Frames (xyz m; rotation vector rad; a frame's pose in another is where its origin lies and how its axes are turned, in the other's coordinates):
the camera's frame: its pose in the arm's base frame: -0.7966 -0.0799 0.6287 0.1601 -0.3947 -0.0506
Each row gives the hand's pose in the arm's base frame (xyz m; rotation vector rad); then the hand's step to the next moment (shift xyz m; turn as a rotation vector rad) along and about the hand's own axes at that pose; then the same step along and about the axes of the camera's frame.
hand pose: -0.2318 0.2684 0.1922 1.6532 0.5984 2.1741
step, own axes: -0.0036 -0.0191 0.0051 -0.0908 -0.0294 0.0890
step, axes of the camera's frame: 0.0001 0.0130 -0.0153 0.0763 -0.0195 -0.1041
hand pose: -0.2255 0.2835 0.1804 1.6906 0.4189 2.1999
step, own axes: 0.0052 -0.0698 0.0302 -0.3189 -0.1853 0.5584
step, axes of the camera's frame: 0.0192 0.0628 -0.0387 0.4971 0.0201 -0.4476
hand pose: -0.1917 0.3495 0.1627 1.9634 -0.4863 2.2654
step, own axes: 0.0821 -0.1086 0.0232 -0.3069 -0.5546 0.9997
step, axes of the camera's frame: 0.0682 0.1011 0.0648 1.0073 0.2592 -0.5652
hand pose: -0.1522 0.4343 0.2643 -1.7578 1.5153 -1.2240
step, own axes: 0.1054 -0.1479 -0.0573 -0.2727 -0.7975 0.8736
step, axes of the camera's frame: 0.0913 -0.0233 0.1655 1.1142 0.3523 -0.3285
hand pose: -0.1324 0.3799 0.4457 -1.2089 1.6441 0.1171
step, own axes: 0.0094 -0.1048 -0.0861 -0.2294 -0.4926 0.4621
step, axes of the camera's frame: 0.0583 -0.0930 0.0802 0.6691 0.2233 -0.1064
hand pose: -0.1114 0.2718 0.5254 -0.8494 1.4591 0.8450
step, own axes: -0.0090 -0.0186 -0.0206 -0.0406 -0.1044 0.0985
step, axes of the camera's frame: 0.0123 -0.0246 0.0098 0.1386 0.0462 -0.0299
